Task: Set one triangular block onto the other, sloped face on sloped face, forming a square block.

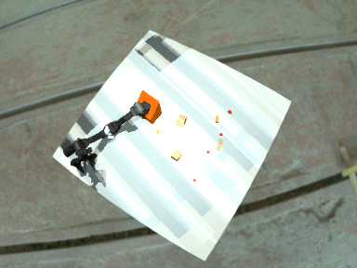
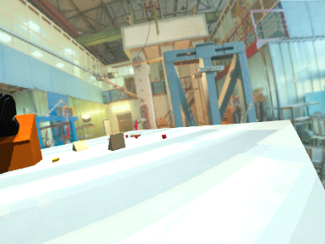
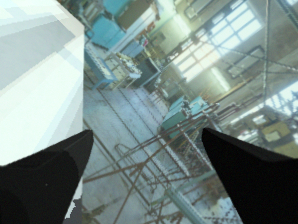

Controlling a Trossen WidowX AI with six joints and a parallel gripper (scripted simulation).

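My gripper tip is now 65 cm to the right of the triangular block, 21 cm short of it and 18 cm above it. From my gripper tip the other things lie so: small cube 49 cm to the left, 20 cm below, 13 cm ahead.
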